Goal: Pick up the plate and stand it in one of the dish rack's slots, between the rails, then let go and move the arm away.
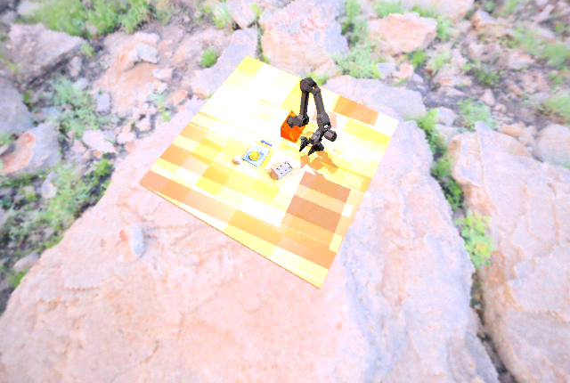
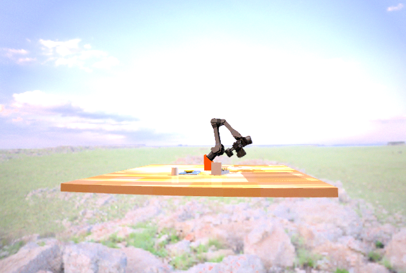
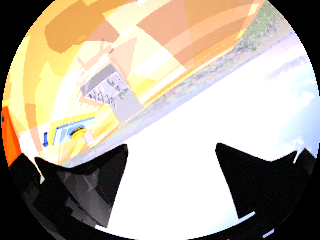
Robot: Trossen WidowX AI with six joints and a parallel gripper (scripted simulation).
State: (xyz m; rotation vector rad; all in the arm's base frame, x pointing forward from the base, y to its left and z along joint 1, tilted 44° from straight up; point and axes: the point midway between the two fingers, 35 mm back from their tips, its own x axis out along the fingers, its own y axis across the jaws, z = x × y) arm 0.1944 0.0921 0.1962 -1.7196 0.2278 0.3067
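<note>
Right now the yellow plate is 90 mm ahead of my gripper tip, 310 mm to the right of it and 140 mm below it. Round my gripper tip: dish rack (100 mm ahead, 100 mm to the right, 130 mm below); then pale cup (170 mm ahead, 390 mm to the right, 130 mm below); then light blue mat (70 mm ahead, 310 mm to the right, 150 mm below).
</note>
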